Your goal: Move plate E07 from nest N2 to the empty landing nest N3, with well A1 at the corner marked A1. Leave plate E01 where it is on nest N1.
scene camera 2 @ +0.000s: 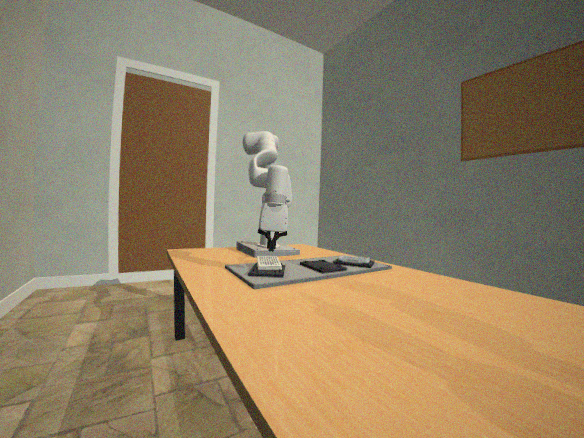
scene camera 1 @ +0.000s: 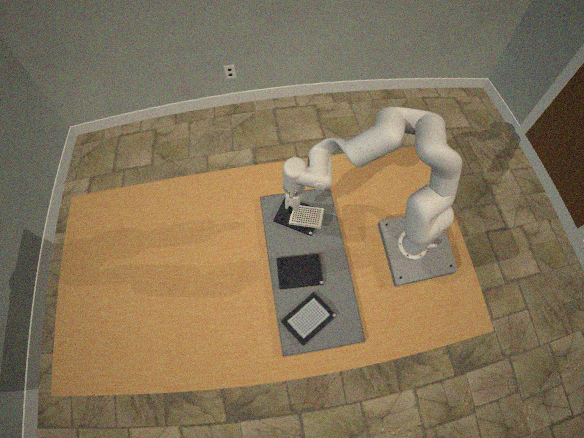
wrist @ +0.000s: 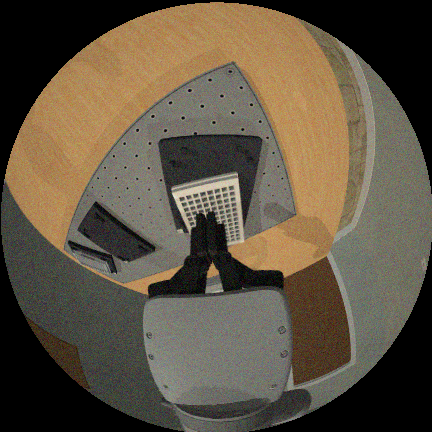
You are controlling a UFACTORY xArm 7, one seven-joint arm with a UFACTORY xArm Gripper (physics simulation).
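A cream plate (scene camera 1: 311,217) (scene camera 2: 269,262) (wrist: 232,200) lies skewed and off-centre across the black nest (scene camera 1: 282,214) (scene camera 2: 256,273) (wrist: 210,155) at one end of the board, overhanging its side toward the robot base. Its label and corner marks are not readable. My gripper (scene camera 2: 271,248) (wrist: 207,221) is shut and empty, its fingertips together over the plate's wells; whether they touch it is unclear. The middle black nest (scene camera 1: 300,271) (scene camera 2: 322,266) (wrist: 116,232) is empty. A paler plate (scene camera 1: 308,318) (scene camera 2: 355,260) sits in the far nest (scene camera 1: 303,341), turned at an angle.
The nests stand on a grey board (scene camera 1: 345,327) (scene camera 2: 245,281) (wrist: 202,105) with holes, on the wooden table (scene camera 1: 165,325) (scene camera 2: 400,350). The robot's base plate (scene camera 1: 395,272) stands beside the board. The arm reaches over the table from that base.
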